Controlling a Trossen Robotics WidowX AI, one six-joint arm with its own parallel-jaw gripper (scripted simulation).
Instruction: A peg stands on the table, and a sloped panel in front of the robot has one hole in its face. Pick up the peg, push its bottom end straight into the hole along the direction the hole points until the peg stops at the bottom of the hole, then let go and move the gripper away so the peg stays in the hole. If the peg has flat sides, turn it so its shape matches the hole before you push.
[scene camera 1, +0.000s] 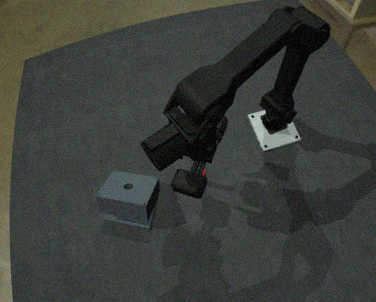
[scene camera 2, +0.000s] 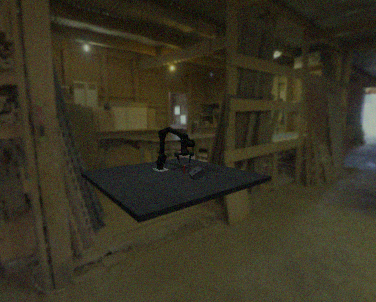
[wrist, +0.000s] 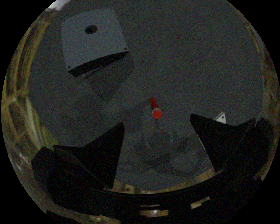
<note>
My gripper (scene camera 1: 202, 168) is open, holding nothing. I also see a grey-blue sloped panel (scene camera 1: 114, 199).
My gripper is seen too in the wrist view (wrist: 158, 121). The grey-blue sloped panel is seen too in the wrist view (wrist: 83, 52).
</note>
